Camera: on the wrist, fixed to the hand. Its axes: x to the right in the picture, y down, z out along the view.
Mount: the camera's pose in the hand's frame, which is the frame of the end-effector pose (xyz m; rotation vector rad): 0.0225 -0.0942 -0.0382 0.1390 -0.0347 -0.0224
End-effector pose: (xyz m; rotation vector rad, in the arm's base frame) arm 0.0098 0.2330 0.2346 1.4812 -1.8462 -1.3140
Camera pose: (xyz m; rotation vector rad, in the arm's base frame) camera 0.0803 0.1990 0.1660 1.5622 -1.9841 -1.2511
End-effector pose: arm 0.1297 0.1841 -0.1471 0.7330 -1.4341 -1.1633
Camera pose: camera 0.1465 0.1230 -0.2297 0.8306 -1.5510 -1.1061
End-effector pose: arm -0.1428 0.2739 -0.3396 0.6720 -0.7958 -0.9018
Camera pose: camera -0.1417 0.2175 -0.4271 0.7899 -0.8893 -0.8860
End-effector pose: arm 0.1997 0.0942 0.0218 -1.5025 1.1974 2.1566
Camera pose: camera 0.2727 0.1199 -0.0478 -1.4084 1.2838 2.0312
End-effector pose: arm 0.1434 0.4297 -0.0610 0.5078 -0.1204 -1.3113
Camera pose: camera 0.0794 0.4040 -0.1390 0.6060 -0.2365 -1.3399
